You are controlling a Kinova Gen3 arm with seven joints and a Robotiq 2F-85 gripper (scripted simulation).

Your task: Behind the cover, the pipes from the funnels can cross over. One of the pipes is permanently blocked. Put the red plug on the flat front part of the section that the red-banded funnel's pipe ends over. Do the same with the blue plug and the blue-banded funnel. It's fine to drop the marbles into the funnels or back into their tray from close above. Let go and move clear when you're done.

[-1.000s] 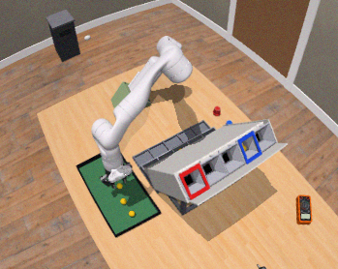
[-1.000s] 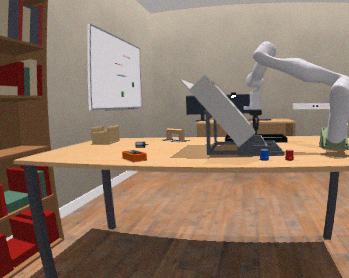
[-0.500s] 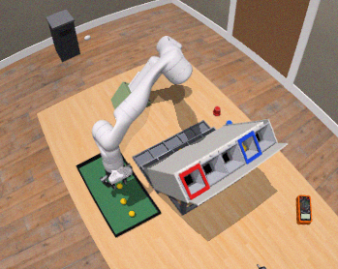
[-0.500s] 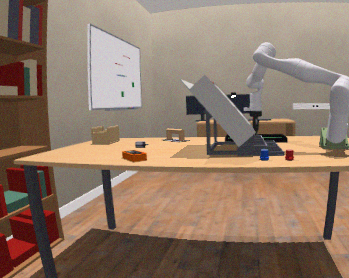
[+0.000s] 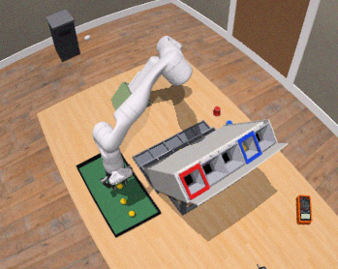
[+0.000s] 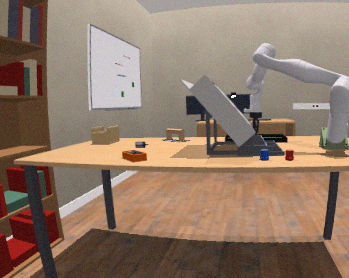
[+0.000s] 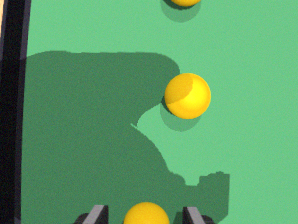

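My gripper is now 20 mm to the left of the green marble tray and 30 mm above it. From my hand the other things lie so: black object (650 mm ahead, 190 mm to the left, 20 mm below); then orange multimeter (600 mm ahead, 520 mm to the left, 20 mm below).
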